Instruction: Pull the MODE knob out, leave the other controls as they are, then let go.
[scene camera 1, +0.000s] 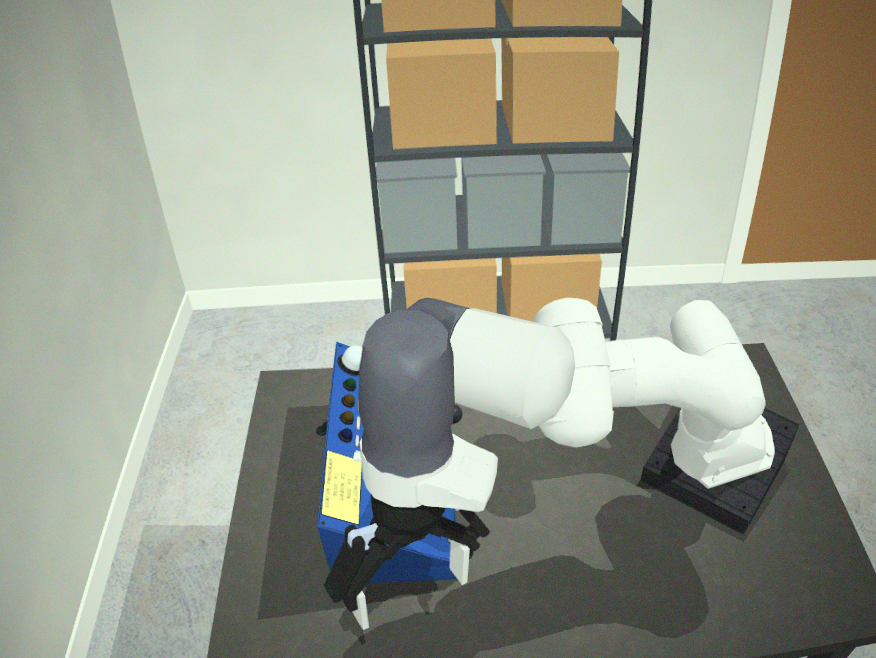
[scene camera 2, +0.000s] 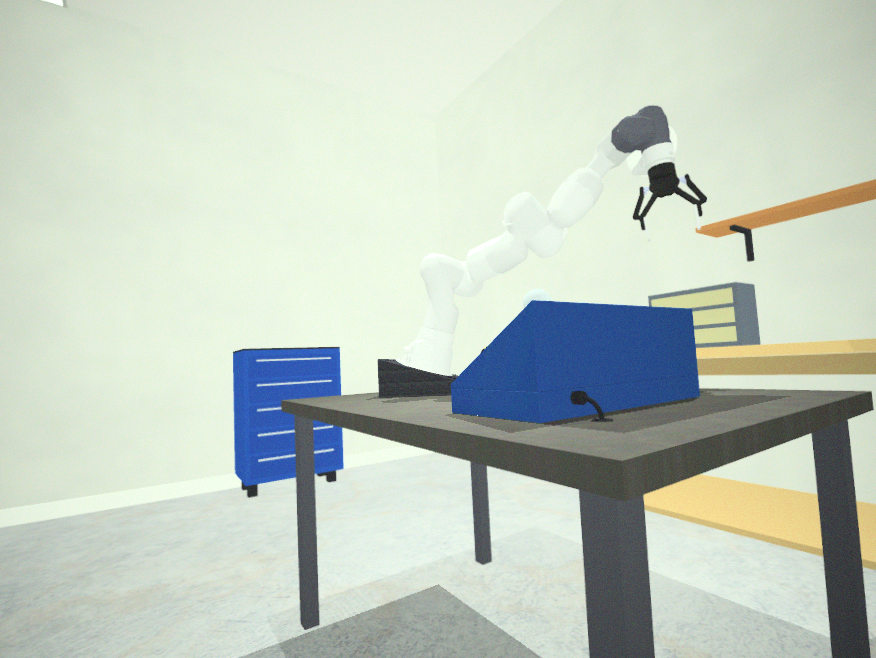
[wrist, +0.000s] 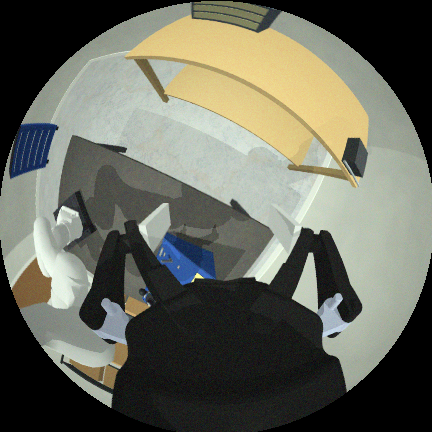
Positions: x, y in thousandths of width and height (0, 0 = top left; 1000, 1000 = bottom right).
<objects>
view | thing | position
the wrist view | my gripper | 508, 494
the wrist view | blue control console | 434, 603
</objects>
